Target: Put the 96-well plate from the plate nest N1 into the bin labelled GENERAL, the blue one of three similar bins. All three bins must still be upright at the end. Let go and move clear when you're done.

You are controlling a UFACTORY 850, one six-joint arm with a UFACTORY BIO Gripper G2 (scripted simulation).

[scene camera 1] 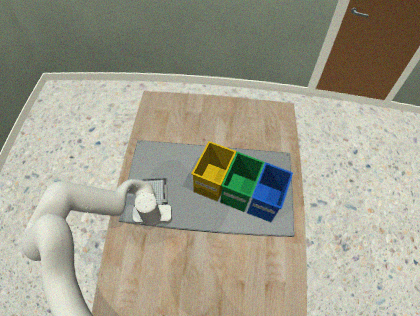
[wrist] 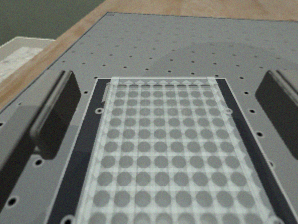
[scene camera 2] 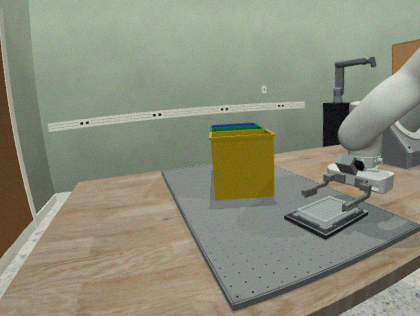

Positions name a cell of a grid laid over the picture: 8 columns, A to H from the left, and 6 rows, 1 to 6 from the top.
Scene:
yellow bin: scene camera 1 E4; scene camera 2 E4; not seen in the wrist view (out of frame)

